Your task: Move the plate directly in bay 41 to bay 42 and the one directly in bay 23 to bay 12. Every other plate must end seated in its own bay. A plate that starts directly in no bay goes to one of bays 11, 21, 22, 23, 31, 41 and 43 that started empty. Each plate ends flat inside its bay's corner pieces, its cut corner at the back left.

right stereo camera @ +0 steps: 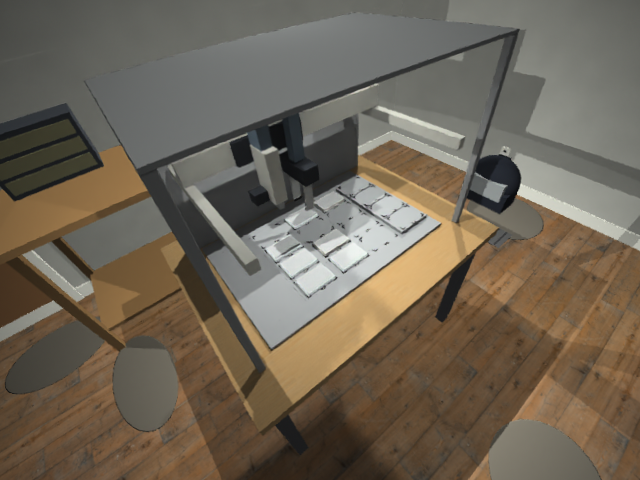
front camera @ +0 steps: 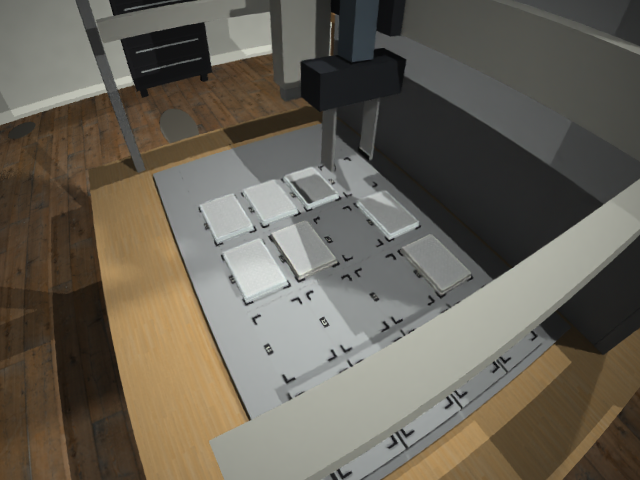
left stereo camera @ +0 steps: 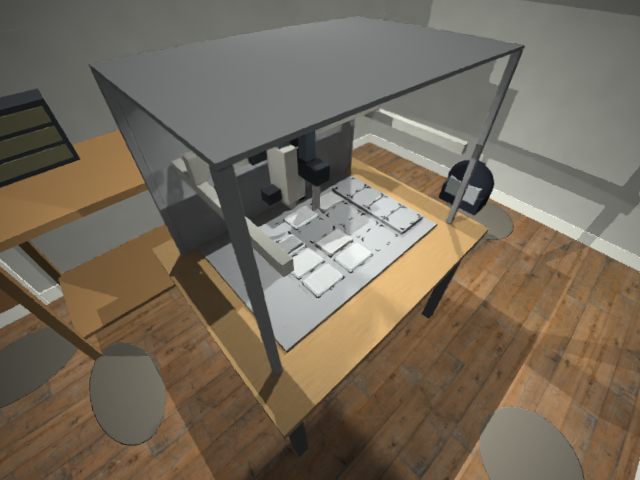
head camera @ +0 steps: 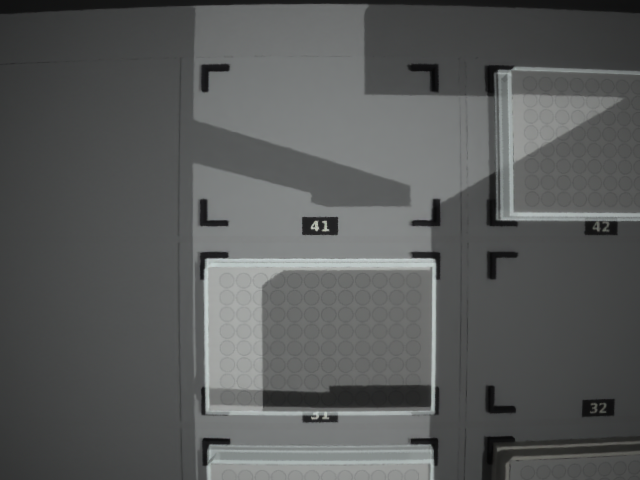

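Pixels of known places: gripper, between the fingertips: (right stereo camera: 303,203) (front camera: 346,160) (left stereo camera: 308,203); robot's base, origin of its link: (right stereo camera: 308,297) (front camera: 200,208) (left stereo camera: 318,297).
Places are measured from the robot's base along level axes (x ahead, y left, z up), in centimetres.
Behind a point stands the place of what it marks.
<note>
My gripper (front camera: 347,161) {z 16.0, x 19.4, y 26.5 cm} is open and empty, its jaws above bay 41. In the head view, bay 41's label (head camera: 319,225) {z 0.0, x 6.4, y 31.8 cm} shows and no plate lies there. A clear-rimmed plate (front camera: 387,212) {z 1.4, x 23.2, y 36.0 cm} (head camera: 573,149) {z 1.4, x 20.2, y 35.9 cm} (right stereo camera: 300,218) {z 1.5, x 21.6, y 35.2 cm} lies in bay 42. Other clear-rimmed plates lie in bay 12 (plate (front camera: 255,269) {z 1.4, x 23.8, y 4.2 cm}), bay 11 (plate (front camera: 226,217) {z 1.4, x 7.5, y 4.2 cm}), bay 21 (plate (front camera: 270,200) {z 1.4, x 7.1, y 15.0 cm}) and bay 31 (plate (front camera: 320,190) {z 1.4, x 9.5, y 26.7 cm} (head camera: 320,335) {z 1.4, x 6.4, y 25.9 cm}). Beige-rimmed plates lie in bay 22 (plate (front camera: 303,248) {z 1.4, x 23.5, y 14.7 cm}) and bay 43 (plate (front camera: 435,262) {z 1.4, x 39.5, y 35.8 cm}). The cut corners are too faint to tell.
Bays 13, 23, 32 and 33 show no plate. The pale pipetting stage (left stereo camera: 283,175) (right stereo camera: 268,178) stands beside my gripper. A pale beam (front camera: 429,330) {z 40.0, x 61.0, y 2.1 cm} crosses in front of the deck in the front view. A raised rack section with corner marks (left stereo camera: 379,206) {z 1.5, x 53.9, y 16.7 cm} lies along the deck's right side.
</note>
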